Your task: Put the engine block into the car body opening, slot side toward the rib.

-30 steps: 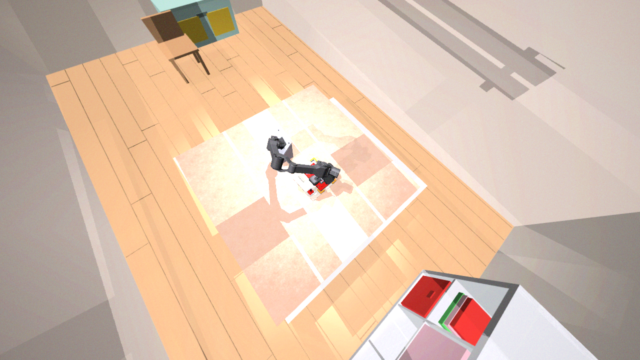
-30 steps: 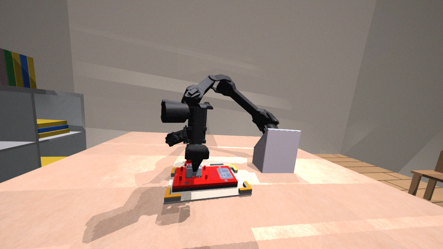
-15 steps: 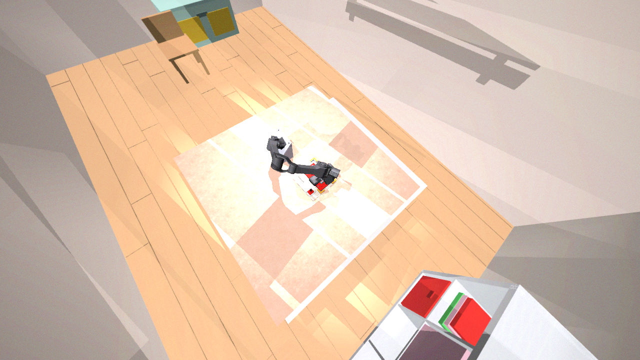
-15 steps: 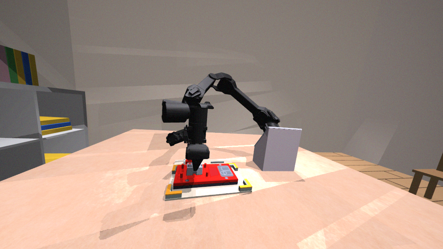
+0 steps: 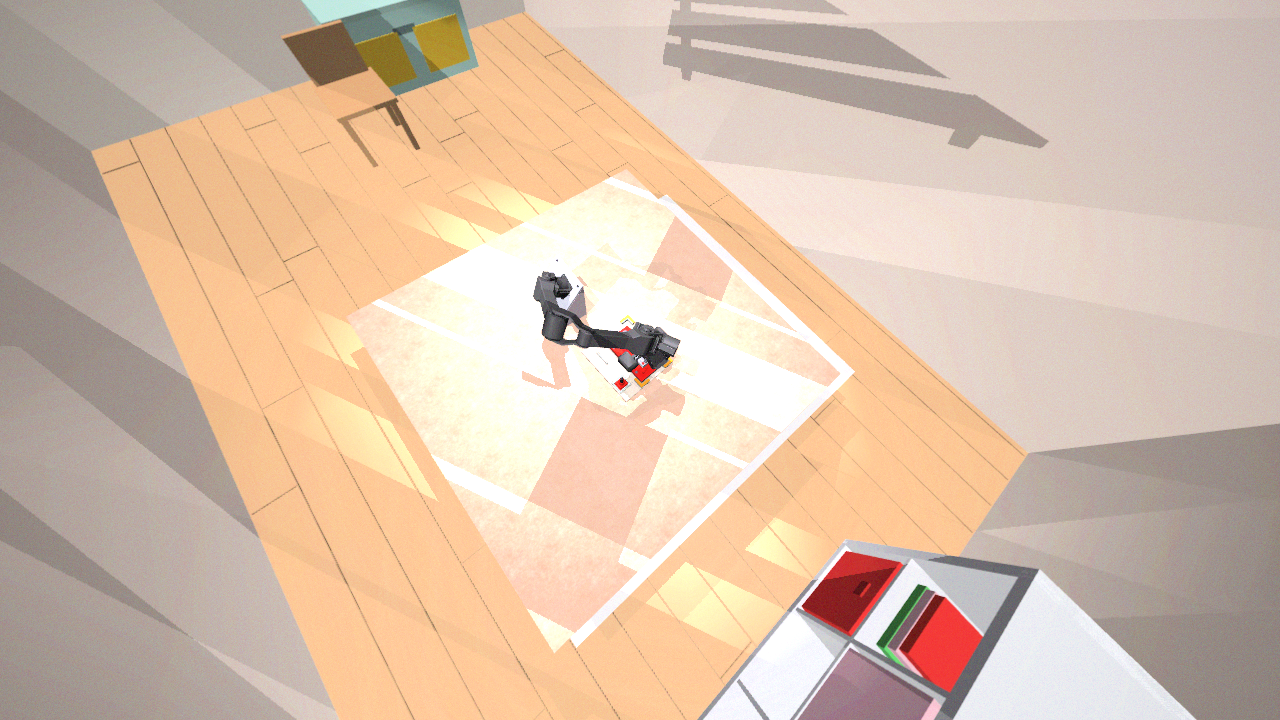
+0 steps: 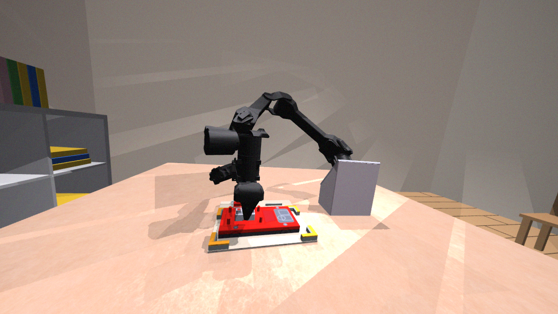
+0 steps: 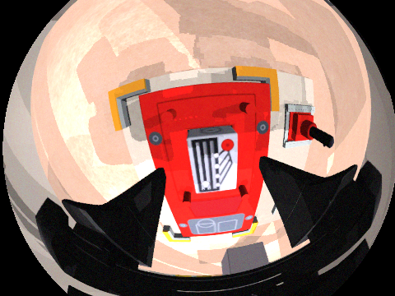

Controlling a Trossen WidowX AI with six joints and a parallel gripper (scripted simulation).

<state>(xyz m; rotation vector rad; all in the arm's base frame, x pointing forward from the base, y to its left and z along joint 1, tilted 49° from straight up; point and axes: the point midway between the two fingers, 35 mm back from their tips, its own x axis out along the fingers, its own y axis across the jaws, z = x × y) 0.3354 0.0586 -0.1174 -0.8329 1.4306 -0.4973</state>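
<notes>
Right now the grey engine block is 20 mm below my gripper tip. Round my gripper tip: black post 30 mm ahead, 110 mm to the right.
</notes>
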